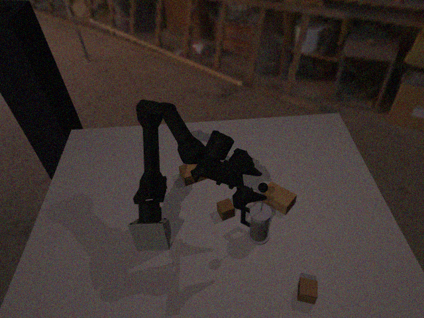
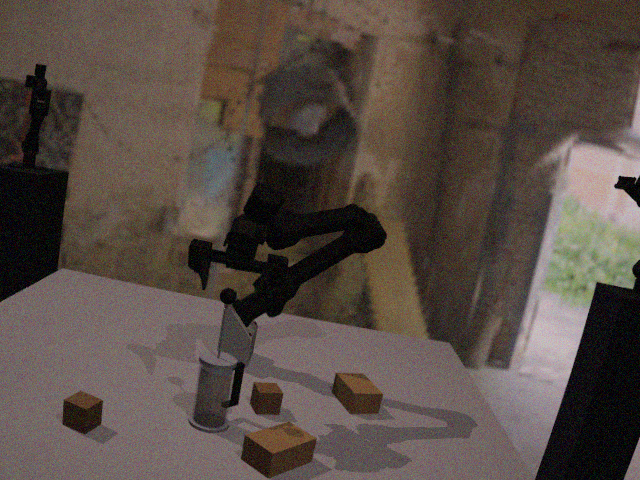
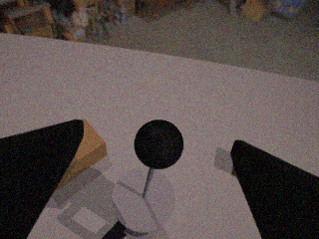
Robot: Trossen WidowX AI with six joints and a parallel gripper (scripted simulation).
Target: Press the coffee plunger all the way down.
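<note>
Right now the coffee press is 14 cm below my gripper tip, 1 cm to the left of it and 1 cm behind it.
</note>
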